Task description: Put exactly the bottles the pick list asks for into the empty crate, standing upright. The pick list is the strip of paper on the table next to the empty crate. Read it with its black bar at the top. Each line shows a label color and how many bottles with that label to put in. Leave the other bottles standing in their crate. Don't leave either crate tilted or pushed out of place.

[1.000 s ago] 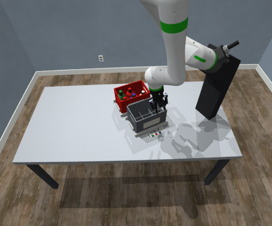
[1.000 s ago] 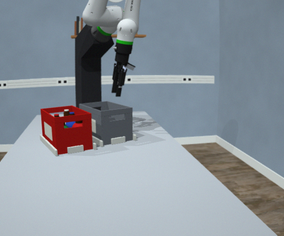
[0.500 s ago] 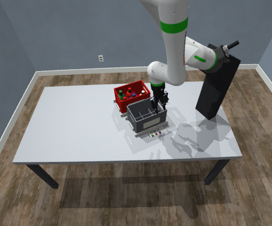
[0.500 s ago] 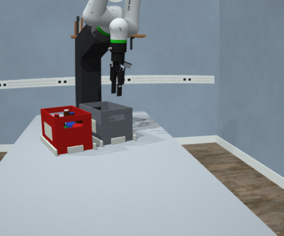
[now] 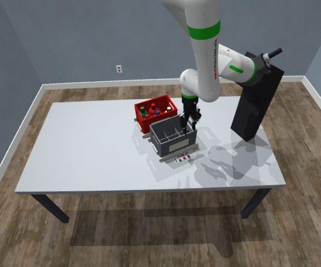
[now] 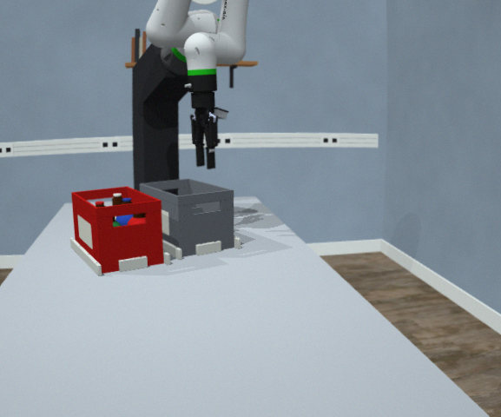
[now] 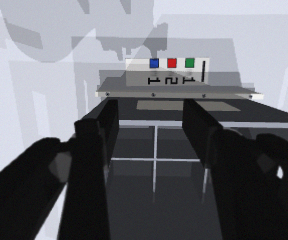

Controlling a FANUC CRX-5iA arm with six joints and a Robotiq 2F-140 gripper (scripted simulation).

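My gripper is now 390 mm short of the green-label bottle, 180 mm to the left of it and 160 mm above it. The rest, counted from my hand: white-capped bottle 230 mm to the right, 200 mm ahead, 160 mm below; then pick list 250 mm below, 40 mm to the left, 10 mm ahead; then grey crate 170 mm below, 120 mm ahead, 40 mm to the right.
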